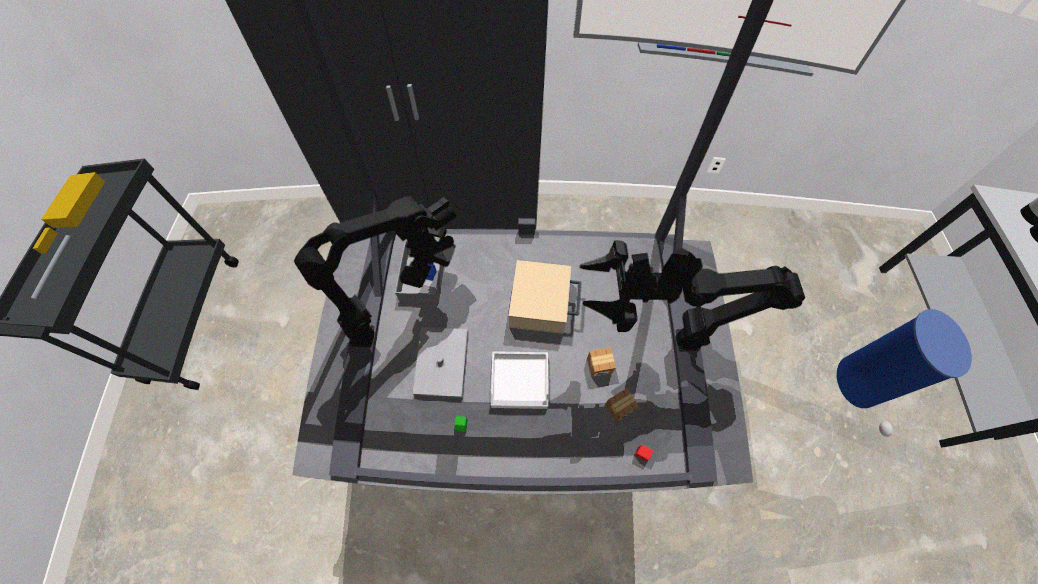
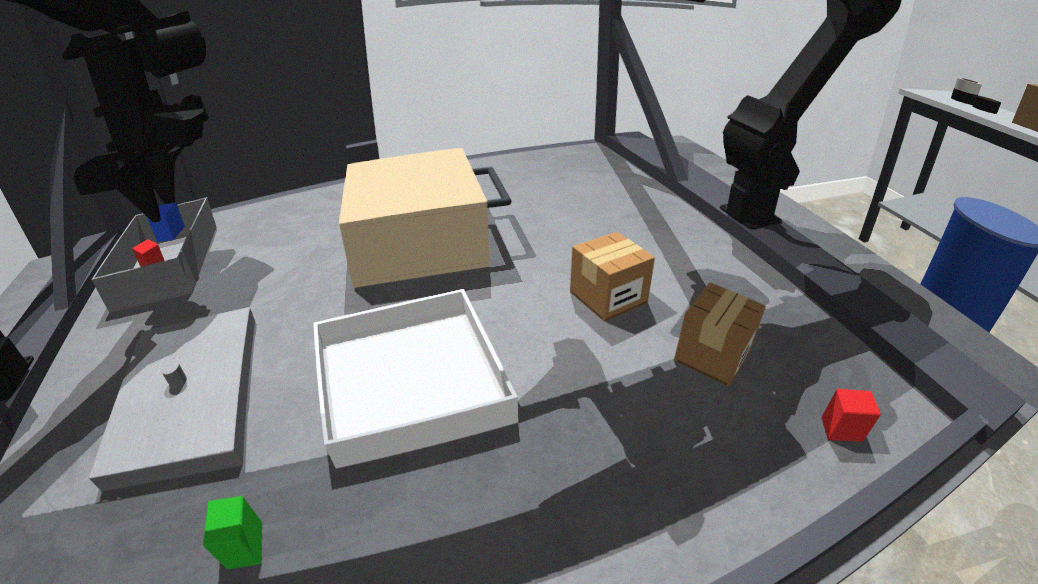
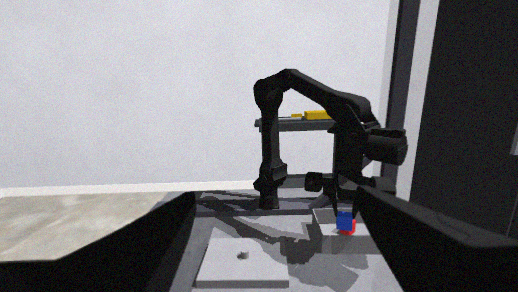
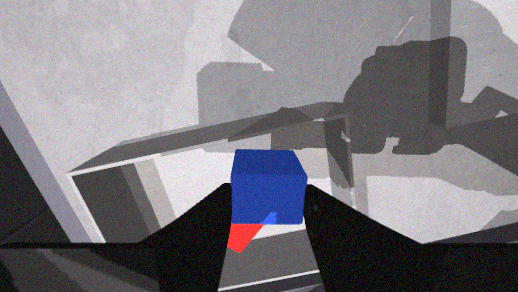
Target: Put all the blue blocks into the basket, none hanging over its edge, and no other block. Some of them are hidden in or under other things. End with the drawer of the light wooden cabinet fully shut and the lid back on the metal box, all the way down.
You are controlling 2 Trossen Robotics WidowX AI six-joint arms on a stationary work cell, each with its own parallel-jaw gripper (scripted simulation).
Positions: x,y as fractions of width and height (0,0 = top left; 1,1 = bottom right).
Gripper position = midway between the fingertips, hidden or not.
my left gripper: image 1 0.56,0.49; image 3 0.53,0.67; not seen in image 2 (out of frame); not seen in image 4 (out of frame)
my right gripper: image 1 0.41,0.46; image 2 0.16,0.37; image 3 0.67,0.74; image 4 0.52,0.66
light wooden cabinet: image 1 0.52,0.52; image 2 0.40,0.37; not seen in image 3 (out of frame); not seen in image 4 (out of frame)
white basket: image 1 0.50,0.65; image 2 0.38,0.62; not seen in image 3 (out of frame); not seen in image 4 (out of frame)
